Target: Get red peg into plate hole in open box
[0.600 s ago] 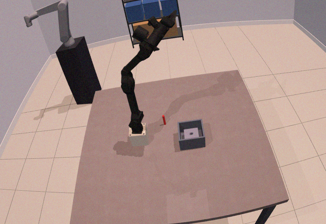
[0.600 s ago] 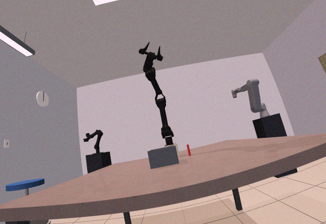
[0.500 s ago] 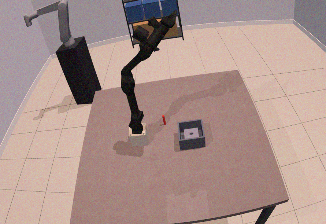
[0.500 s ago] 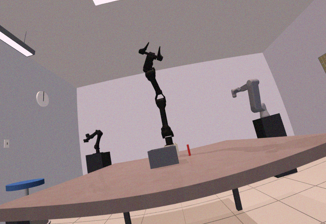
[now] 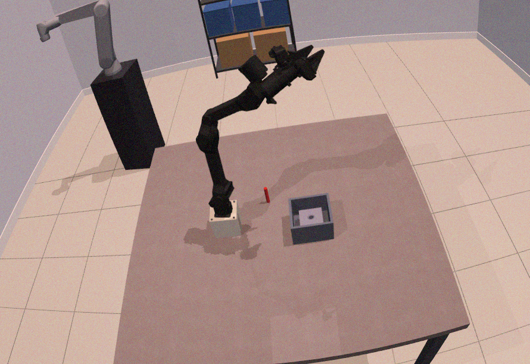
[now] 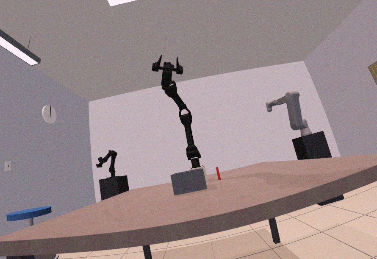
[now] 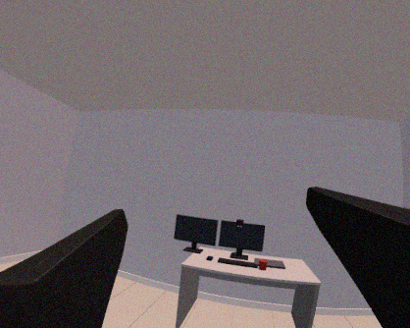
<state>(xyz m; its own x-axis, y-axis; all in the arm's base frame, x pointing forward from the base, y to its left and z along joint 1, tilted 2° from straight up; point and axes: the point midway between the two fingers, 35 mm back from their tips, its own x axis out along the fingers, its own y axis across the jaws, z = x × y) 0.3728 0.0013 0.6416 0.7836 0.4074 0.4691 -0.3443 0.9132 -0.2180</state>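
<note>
Right now the red peg is 700 mm below my gripper tip, 270 mm behind it and 120 mm to the left of it. The rest, counted from my gripper tip: grey box 720 mm below, 90 mm behind, 40 mm to the right; pale plate 700 mm below, 90 mm behind, 40 mm to the right.
</note>
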